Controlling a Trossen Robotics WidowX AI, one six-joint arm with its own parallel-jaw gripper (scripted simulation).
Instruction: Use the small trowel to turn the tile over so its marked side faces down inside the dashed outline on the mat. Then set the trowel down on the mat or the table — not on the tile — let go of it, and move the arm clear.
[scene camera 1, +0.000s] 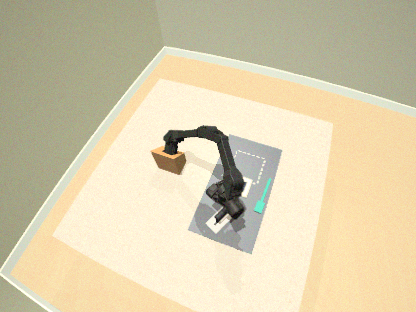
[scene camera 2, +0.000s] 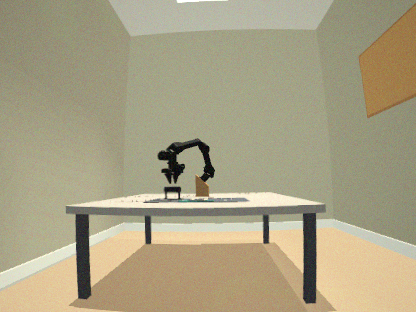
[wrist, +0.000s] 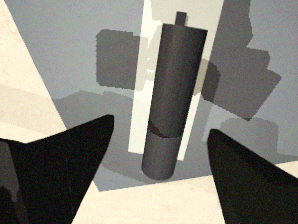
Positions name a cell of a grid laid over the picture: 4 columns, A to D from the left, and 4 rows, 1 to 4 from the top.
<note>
The gripper (wrist: C3) is open and holds nothing. Also in view: a trowel (wrist: C1) and a grey mat (scene camera 1: C3).
The grey mat also shows in the wrist view (wrist: B2).
</note>
